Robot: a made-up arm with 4 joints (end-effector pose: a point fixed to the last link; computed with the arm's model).
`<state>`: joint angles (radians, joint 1 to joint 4).
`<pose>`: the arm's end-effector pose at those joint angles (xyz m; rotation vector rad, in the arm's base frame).
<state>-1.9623 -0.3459 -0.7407 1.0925</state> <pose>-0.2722 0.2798 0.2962 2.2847 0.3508 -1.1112</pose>
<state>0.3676 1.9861 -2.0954 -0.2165</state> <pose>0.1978 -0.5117 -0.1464 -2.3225 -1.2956 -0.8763</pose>
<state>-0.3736 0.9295 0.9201 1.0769</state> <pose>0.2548 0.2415 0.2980 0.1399 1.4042 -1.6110</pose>
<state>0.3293 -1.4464 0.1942 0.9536</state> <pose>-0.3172 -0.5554 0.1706 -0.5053 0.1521 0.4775</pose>
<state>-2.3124 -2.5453 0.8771 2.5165</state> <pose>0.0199 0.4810 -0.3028 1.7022 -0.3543 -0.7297</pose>
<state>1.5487 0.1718 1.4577 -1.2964</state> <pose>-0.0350 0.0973 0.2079 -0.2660 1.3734 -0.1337</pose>
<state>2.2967 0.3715 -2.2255 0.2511</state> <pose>0.4050 -0.2541 0.3343 -1.1843 -1.4308 2.2196</pose>
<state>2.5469 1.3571 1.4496 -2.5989</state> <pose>0.2530 -0.0486 0.1791 -0.8790 0.7390 0.8242</pose>
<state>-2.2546 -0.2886 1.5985 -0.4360</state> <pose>-0.0375 -0.1317 -0.1879 1.6807 0.2296 2.0660</pose>
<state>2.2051 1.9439 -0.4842 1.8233</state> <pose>0.6148 -0.0770 0.3374 -0.7481 2.6819 0.5850</pose>
